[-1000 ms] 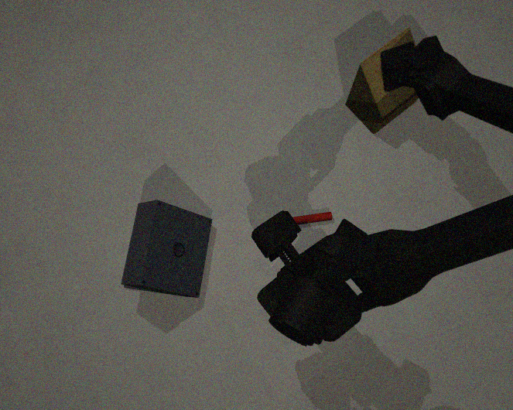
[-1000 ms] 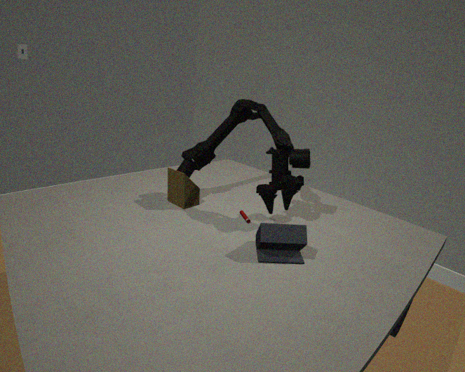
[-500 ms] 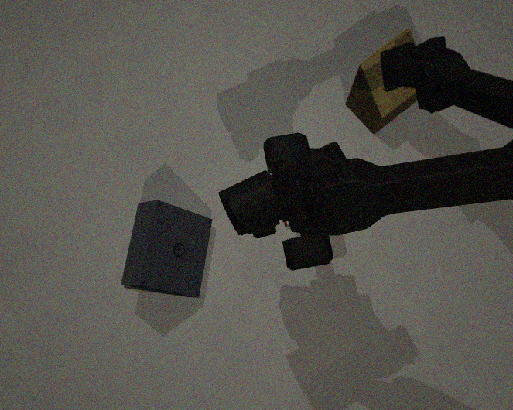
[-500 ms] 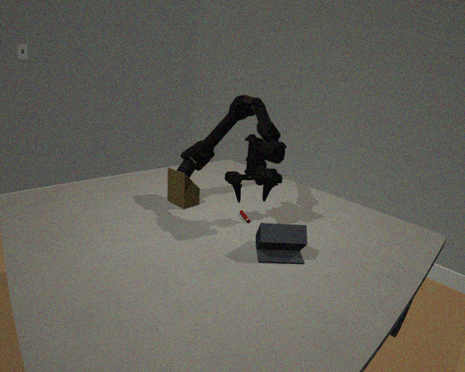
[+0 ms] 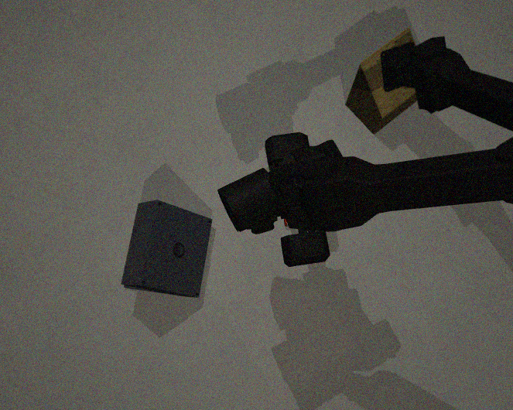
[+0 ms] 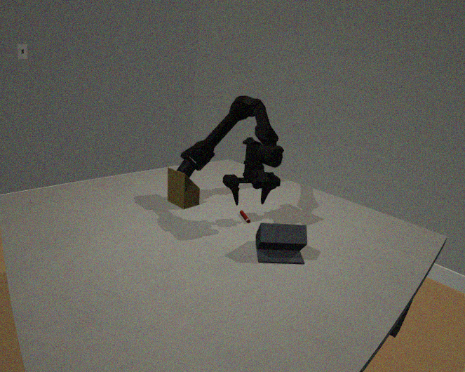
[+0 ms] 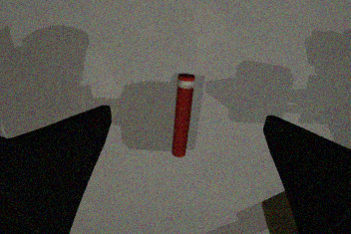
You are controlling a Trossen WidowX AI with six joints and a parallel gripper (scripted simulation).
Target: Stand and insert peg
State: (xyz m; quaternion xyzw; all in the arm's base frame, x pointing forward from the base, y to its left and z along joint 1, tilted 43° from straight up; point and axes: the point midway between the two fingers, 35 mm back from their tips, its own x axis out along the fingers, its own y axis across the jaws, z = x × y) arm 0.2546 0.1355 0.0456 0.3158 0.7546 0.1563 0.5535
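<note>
My gripper tip is now 10 mm past the peg and 60 mm above it. The rest, counted from my gripper tip: dark sloped panel (200 mm ahead, 40 mm to the right, 30 mm below).
</note>
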